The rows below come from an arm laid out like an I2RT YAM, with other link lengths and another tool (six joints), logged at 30 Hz.
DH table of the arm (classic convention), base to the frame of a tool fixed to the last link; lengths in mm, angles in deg. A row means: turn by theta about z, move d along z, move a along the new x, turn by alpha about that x. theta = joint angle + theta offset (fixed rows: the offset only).
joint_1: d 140.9, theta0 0, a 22.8, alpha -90
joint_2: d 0, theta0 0, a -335.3, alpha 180
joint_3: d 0, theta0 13.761, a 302.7, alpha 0
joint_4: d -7, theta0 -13.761, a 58.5, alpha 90
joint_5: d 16.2, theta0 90, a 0, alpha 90
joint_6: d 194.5, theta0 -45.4, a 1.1, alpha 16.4
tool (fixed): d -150.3, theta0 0, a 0, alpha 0
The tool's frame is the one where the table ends.
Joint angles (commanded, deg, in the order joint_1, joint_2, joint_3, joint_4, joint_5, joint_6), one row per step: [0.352, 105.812, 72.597, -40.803, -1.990, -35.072]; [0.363, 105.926, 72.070, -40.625, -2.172, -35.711]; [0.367, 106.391, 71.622, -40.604, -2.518, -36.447]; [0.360, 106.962, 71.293, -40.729, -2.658, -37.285]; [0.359, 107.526, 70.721, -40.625, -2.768, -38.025]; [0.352, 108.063, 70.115, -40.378, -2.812, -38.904]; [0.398, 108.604, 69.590, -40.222, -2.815, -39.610]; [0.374, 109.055, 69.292, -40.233, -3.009, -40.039]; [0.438, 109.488, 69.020, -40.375, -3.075, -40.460]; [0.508, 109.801, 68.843, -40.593, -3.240, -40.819]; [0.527, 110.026, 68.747, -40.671, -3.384, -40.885]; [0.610, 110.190, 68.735, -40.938, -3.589, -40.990]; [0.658, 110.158, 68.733, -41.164, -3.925, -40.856]
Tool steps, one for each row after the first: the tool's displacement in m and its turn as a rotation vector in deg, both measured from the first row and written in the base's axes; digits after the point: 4 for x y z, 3 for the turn. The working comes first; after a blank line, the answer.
Tool pose at each row, in the base's axes (x y z in m, rotation vector in deg; the steps are taken from these numbers as rounded here): [0.4088, -0.0307, 0.2506, -158.420, 9.195, -23.863]; [0.4079, -0.0306, 0.2472, -158.507, 8.364, -23.084]; [0.4077, -0.0303, 0.2417, -158.543, 7.481, -21.664]; [0.4078, -0.0303, 0.2362, -158.799, 6.547, -20.098]; [0.4071, -0.0303, 0.2297, -159.034, 5.747, -18.539]; [0.4066, -0.0303, 0.2232, -159.300, 4.738, -17.159]; [0.4060, -0.0300, 0.2171, -159.553, 3.905, -15.776]; [0.4056, -0.0300, 0.2126, -159.539, 3.494, -14.629]; [0.4050, -0.0295, 0.2085, -159.644, 3.012, -13.361]; [0.4045, -0.0289, 0.2055, -159.612, 2.564, -12.281]; [0.4043, -0.0287, 0.2034, -159.526, 2.527, -11.693]; [0.4040, -0.0279, 0.2022, -159.384, 2.353, -11.015]; [0.4035, -0.0272, 0.2021, -159.060, 2.491, -10.711]

[-0.0009, 0.0001, -0.0034, -0.001, 0.440, 0.675]; [-0.0011, 0.0004, -0.0089, 0.139, 1.301, 1.480]; [-0.0010, 0.0004, -0.0144, 0.067, 2.290, 2.316]; [-0.0017, 0.0004, -0.0209, 0.006, 3.289, 3.059]; [-0.0022, 0.0004, -0.0274, -0.143, 4.145, 3.915]; [-0.0028, 0.0007, -0.0335, -0.280, 5.023, 4.649]; [-0.0032, 0.0007, -0.0380, -0.160, 5.757, 5.089]; [-0.0038, 0.0012, -0.0421, -0.158, 6.580, 5.579]; [-0.0043, 0.0018, -0.0451, -0.048, 7.264, 6.035]; [-0.0045, 0.0020, -0.0472, 0.095, 7.653, 6.149]; [-0.0048, 0.0028, -0.0484, 0.288, 8.082, 6.376]; [-0.0053, 0.0035, -0.0485, 0.650, 8.271, 6.359]
